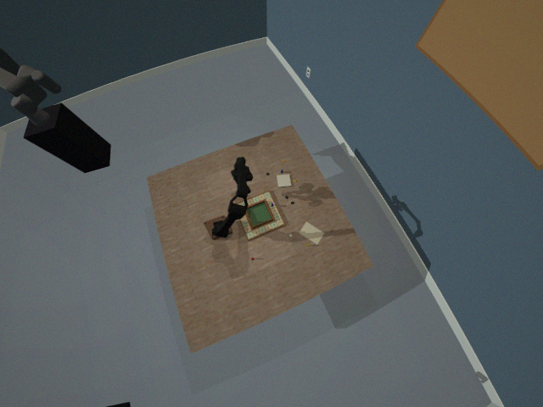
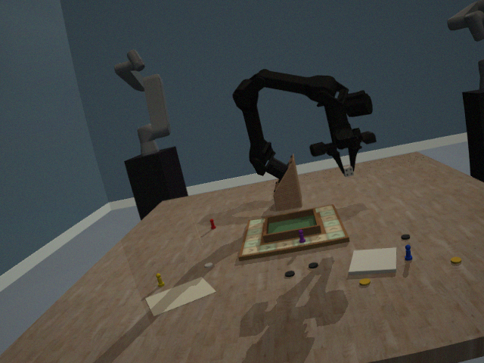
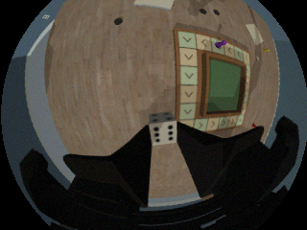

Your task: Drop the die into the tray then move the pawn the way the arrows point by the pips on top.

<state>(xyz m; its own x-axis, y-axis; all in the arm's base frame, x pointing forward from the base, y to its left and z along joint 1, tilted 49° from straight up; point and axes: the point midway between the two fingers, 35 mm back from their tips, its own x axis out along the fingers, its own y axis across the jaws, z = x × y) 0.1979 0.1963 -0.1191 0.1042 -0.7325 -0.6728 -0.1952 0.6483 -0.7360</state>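
The purple pawn is 17 cm ahead of my gripper tip, 14 cm to the right of it and 11 cm below it. From my gripper tip the other things lie so: green dice tray: 6 cm ahead, 18 cm to the right, 13 cm below; then white block: 31 cm ahead, 3 cm to the left, 13 cm below; then white die: right at my gripper tip.
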